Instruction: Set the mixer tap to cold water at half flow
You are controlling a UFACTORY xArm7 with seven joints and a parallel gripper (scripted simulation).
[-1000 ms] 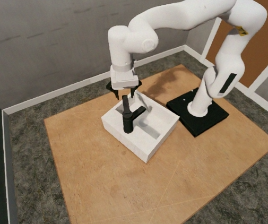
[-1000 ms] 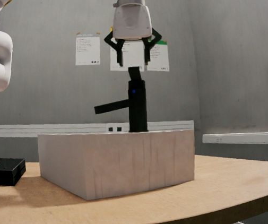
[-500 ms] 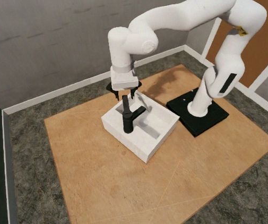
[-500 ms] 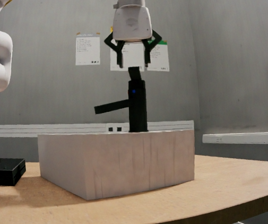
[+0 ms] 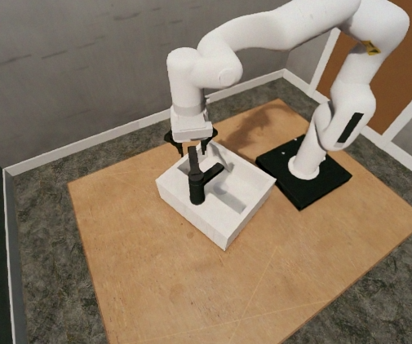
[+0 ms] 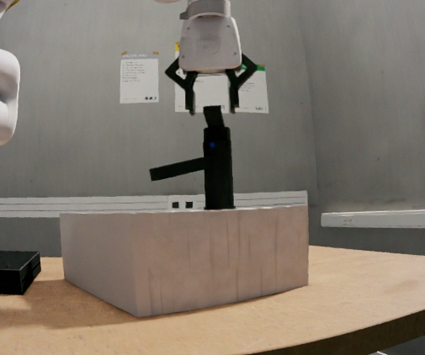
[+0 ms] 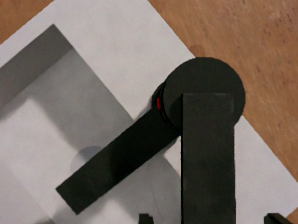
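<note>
Now: the lever 30 mm to the left of my hand, 20 mm below it and 10 mm ahead of it. From my hand the other things lie so: white sink block (260 mm below, 90 mm behind, 30 mm to the left); then black mixer tap (70 mm below, 50 mm to the left, 10 mm ahead).
</note>
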